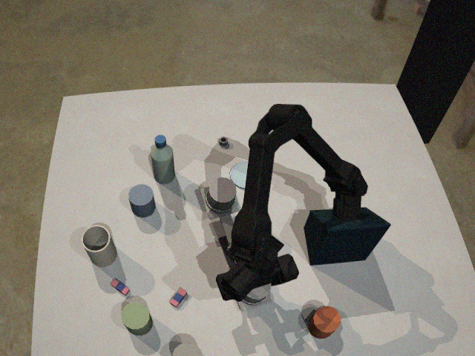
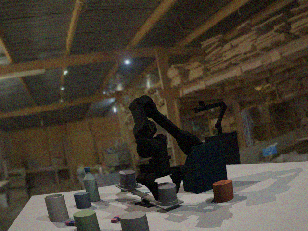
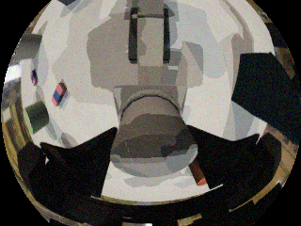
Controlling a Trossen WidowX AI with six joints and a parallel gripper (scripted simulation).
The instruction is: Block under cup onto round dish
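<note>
Right now my gripper tip is 3 cm short of the small balance, 13 cm to the left of it and 2 cm above it. From my gripper tip the other things lie so: pale blue round dish: 4 cm behind, 38 cm to the right, 4 cm below; pale green block: 1 cm below; orange cylinder: 18 cm behind, 11 cm to the left, 1 cm below.
</note>
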